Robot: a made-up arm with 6 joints. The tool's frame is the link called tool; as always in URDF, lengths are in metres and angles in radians. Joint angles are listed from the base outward. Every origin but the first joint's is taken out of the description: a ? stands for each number. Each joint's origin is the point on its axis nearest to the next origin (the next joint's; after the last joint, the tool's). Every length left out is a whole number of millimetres.
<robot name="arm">
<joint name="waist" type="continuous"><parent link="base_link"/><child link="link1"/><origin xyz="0.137 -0.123 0.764" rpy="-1.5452 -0.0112 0.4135"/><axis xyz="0 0 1"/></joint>
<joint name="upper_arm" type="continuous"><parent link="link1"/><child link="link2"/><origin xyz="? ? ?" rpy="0 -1.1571 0"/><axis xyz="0 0 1"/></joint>
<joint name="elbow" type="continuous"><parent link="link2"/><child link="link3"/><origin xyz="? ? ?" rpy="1.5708 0 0.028"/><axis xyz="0 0 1"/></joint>
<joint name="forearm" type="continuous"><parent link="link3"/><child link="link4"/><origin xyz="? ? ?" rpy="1.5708 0 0"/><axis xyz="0 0 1"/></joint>
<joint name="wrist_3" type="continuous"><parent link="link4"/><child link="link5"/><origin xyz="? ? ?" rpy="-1.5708 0 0"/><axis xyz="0 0 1"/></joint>
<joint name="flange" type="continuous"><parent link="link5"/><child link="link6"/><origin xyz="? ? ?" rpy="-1.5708 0 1.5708"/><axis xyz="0 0 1"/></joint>
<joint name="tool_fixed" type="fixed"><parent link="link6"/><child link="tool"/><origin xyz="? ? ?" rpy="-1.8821 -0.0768 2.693"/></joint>
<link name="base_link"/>
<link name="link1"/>
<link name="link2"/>
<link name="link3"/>
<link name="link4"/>
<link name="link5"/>
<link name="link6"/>
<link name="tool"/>
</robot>
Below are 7 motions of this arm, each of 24 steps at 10 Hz.
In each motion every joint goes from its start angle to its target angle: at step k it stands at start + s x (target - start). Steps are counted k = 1, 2, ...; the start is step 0. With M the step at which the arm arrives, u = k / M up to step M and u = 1 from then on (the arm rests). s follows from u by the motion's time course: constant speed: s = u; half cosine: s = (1 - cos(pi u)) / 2; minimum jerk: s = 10 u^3 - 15 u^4 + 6 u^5.
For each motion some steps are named. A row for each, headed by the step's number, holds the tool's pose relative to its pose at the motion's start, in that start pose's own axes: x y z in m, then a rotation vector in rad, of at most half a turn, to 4 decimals.
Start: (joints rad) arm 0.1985 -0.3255 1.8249 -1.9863 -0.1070 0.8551
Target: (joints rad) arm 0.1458 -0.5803 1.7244 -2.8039 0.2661 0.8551
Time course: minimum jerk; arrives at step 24
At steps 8, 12, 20, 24:
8: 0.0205 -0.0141 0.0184 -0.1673 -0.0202 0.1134
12: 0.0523 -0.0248 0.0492 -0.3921 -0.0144 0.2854
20: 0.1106 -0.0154 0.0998 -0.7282 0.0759 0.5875
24: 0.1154 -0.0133 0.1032 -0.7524 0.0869 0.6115

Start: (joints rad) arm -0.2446 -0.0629 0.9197 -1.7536 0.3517 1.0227
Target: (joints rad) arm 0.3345 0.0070 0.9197 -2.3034 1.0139 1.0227
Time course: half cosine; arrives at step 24
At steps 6, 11, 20, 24:
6: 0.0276 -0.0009 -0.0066 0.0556 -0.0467 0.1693
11: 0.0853 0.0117 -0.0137 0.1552 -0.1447 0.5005
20: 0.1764 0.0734 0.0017 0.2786 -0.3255 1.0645
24: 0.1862 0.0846 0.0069 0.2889 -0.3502 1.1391

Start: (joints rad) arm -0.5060 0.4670 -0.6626 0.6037 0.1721 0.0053
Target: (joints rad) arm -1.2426 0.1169 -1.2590 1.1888 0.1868 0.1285
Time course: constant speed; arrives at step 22
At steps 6, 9, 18, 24:
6: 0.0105 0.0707 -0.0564 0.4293 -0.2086 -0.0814
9: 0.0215 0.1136 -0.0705 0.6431 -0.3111 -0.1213
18: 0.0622 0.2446 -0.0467 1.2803 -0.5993 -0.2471
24: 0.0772 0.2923 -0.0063 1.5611 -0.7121 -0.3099

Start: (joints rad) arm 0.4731 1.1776 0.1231 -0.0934 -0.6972 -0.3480
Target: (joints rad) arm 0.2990 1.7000 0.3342 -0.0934 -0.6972 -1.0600
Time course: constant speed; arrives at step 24
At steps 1, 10, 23, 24:
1: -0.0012 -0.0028 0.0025 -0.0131 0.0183 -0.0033
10: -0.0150 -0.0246 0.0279 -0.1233 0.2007 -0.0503
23: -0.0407 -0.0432 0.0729 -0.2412 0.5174 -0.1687
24: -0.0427 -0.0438 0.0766 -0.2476 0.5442 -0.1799

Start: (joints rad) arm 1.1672 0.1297 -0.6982 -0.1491 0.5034 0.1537
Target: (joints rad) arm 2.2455 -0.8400 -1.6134 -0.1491 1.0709 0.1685
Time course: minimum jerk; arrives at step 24
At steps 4, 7, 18, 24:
4: -0.0023 0.0036 0.0012 0.0102 0.0386 0.0152
7: -0.0112 0.0151 0.0064 0.0434 0.1708 0.0573
18: -0.0636 0.0893 0.0933 0.2270 1.1189 0.0058
24: -0.0633 0.1019 0.1098 0.2466 1.2517 -0.0499

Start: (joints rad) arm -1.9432 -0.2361 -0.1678 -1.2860 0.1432 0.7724
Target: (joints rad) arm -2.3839 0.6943 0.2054 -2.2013 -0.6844 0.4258
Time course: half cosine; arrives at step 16
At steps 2, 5, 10, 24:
2: -0.0037 -0.0027 0.0069 -0.0738 0.0013 -0.0246
5: -0.0240 -0.0033 0.0365 -0.4235 0.0016 -0.1672
10: -0.0726 0.0472 0.0441 -1.2385 -0.0931 -0.6381
24: -0.0914 0.0601 -0.0075 -1.7005 -0.2897 -0.9440

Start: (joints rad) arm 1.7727 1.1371 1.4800 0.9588 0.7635 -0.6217
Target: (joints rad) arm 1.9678 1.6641 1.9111 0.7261 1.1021 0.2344
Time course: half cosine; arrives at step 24
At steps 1, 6, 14, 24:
1: 0.0002 -0.0003 0.0001 0.0002 -0.0010 0.0017
6: 0.0070 -0.0101 0.0020 0.0122 -0.0375 0.0630
14: 0.0511 -0.0321 -0.0017 0.1384 -0.2046 0.3027
24: 0.0975 -0.0243 -0.0141 0.3452 -0.3637 0.4831

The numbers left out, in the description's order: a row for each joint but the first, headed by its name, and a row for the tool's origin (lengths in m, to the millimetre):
upper_arm: 0.122 -0.049 0
elbow: -0.001 0.079 0
forearm: -0.043 0.011 0
wrist_3: 0.013 0.038 0
flange: -0.144 0.07 0
tool: 0.082 0.02 0

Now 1 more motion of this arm.
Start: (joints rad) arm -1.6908 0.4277 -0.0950 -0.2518 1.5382 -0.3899
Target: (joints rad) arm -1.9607 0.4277 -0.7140 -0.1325 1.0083 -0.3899
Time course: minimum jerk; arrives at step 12
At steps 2, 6, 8, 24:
2: -0.0049 0.0087 -0.0031 0.0343 0.0034 -0.0313
6: -0.0389 0.1379 -0.0168 0.4927 0.0300 -0.4314
8: -0.0306 0.2186 0.0022 0.7904 0.0292 -0.6683
24: -0.0124 0.2689 0.0287 1.0123 0.0202 -0.8308

